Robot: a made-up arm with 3 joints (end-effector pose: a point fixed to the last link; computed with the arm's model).
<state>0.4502 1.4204 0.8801</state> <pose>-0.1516 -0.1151 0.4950 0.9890 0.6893 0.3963</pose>
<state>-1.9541 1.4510 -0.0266</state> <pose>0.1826 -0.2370 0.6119 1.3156 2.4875 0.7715</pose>
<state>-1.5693 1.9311 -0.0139</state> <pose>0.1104 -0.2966 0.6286 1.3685 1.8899 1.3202</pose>
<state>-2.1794 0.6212 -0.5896</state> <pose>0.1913 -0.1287 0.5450 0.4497 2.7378 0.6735</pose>
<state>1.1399 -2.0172 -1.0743</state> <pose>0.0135 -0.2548 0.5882 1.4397 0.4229 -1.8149</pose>
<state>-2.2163 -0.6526 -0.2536</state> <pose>0.0824 -0.0657 0.4437 -0.9251 2.6187 -0.9151</pose>
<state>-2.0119 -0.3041 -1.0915</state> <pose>0.1369 -0.0848 0.4672 -0.6180 2.7320 0.4507</pose>
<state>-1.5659 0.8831 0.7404</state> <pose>0.1442 -0.1326 0.6631 1.1315 2.4374 -0.7420</pose>
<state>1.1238 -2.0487 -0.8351</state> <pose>0.0226 -0.2585 0.5867 1.6346 0.2494 -1.9305</pose>
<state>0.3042 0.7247 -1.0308</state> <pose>-0.0531 -0.0923 0.5700 -0.4778 0.3047 0.1814</pose>
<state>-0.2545 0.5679 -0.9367</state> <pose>0.0077 -0.1035 0.6183 -0.2263 0.8753 0.2479</pose>
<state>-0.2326 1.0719 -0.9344</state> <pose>-0.0405 -0.1418 0.6234 -0.2693 0.6403 0.7115</pose>
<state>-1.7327 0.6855 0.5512</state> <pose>0.1634 -0.1115 0.6286 0.8696 2.5364 -0.7832</pose>
